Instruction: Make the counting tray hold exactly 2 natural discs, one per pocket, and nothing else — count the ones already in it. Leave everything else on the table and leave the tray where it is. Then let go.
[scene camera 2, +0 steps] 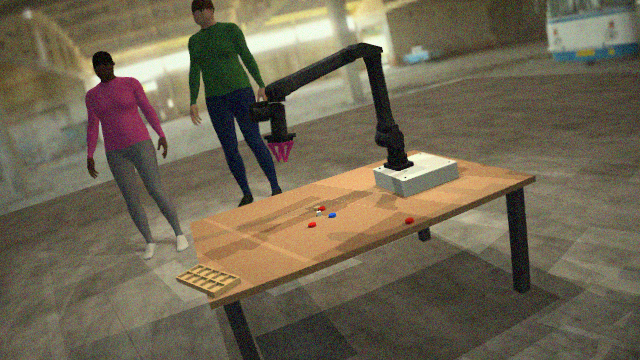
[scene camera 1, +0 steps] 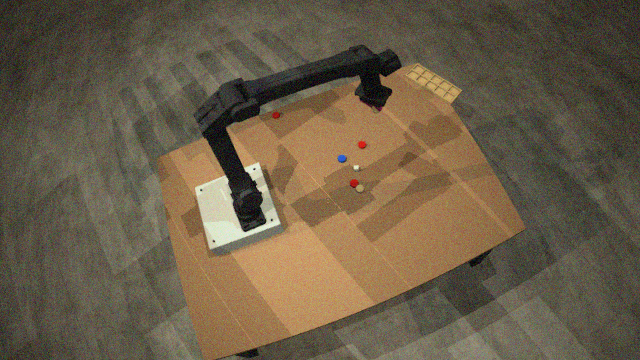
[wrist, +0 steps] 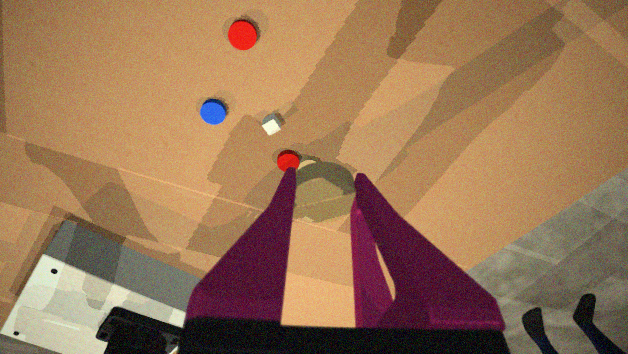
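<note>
My gripper (scene camera 1: pixel 375 108) (scene camera 2: pixel 284 160) (wrist: pixel 324 180) is shut on a natural disc (wrist: pixel 325 202), pale olive and held between the fingertips, high above the table. Another natural disc (scene camera 1: pixel 360 188) (wrist: pixel 307 163) lies on the table against a red disc (scene camera 1: pixel 354 183) (scene camera 2: pixel 322 208) (wrist: pixel 287 159); in the wrist view it is mostly hidden behind the held disc. The counting tray (scene camera 1: pixel 440 78) (scene camera 2: pixel 227 288), light wood with two rows of pockets, lies at the table's far corner, away from my gripper. I see no disc in its pockets. The tray does not show in the wrist view.
A blue disc (scene camera 1: pixel 342 158) (scene camera 2: pixel 332 215) (wrist: pixel 213 111), a white cube (scene camera 1: pixel 356 168) (scene camera 2: pixel 319 213) (wrist: pixel 271 127) and a second red disc (scene camera 1: pixel 362 144) (scene camera 2: pixel 312 225) (wrist: pixel 242 35) lie mid-table. A third red disc (scene camera 1: pixel 276 115) (scene camera 2: pixel 409 220) lies near the long edge. Two people stand beyond the table.
</note>
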